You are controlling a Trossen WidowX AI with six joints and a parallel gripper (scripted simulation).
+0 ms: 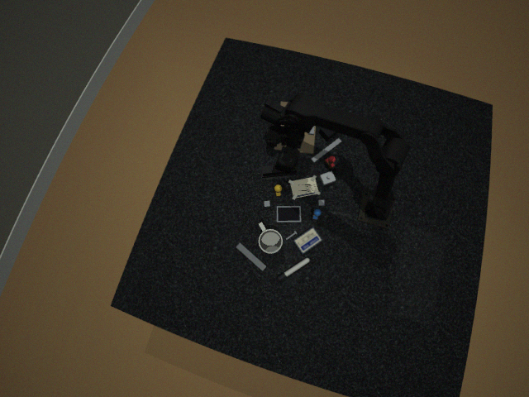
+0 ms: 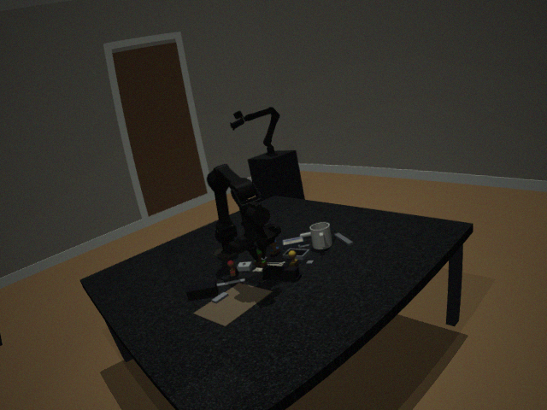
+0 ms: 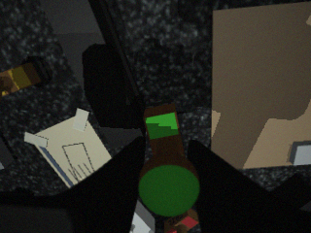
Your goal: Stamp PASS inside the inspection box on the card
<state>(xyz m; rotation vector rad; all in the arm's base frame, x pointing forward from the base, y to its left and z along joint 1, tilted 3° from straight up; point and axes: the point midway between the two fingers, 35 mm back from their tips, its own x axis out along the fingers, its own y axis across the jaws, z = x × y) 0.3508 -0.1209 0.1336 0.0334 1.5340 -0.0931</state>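
My gripper tip is now 21 cm to the right of the ink pad, 8 cm above it and 4 cm past it. Also, from my gripper tip: yellow-knob stamp (13 cm to the left, 7 cm below, 2 cm ahead); cream card (9 cm to the left, 9 cm below, 8 cm behind); PASS stamp (1 cm below).
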